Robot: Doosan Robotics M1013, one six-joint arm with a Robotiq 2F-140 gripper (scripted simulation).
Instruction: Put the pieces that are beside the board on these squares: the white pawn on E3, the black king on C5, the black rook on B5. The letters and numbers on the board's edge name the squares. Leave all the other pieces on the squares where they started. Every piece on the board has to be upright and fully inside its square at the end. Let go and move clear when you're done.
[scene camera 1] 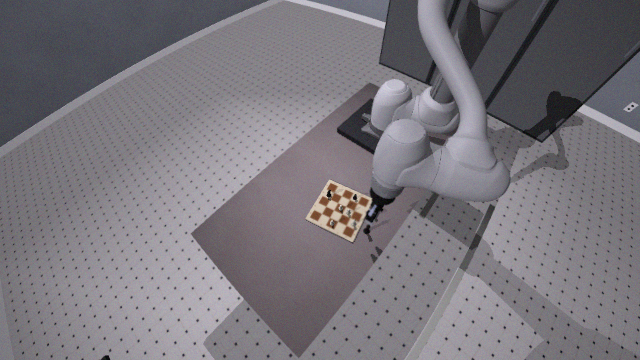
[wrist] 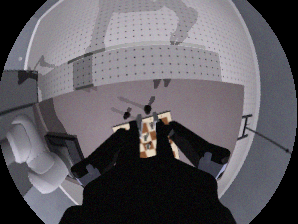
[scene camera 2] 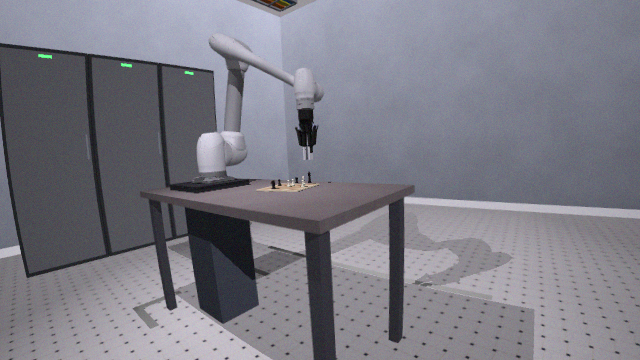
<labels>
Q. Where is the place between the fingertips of my gripper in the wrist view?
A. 147, 118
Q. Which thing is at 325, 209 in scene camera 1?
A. A chessboard.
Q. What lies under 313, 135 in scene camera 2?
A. My gripper.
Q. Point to a chessboard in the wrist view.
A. At 146, 131
</labels>
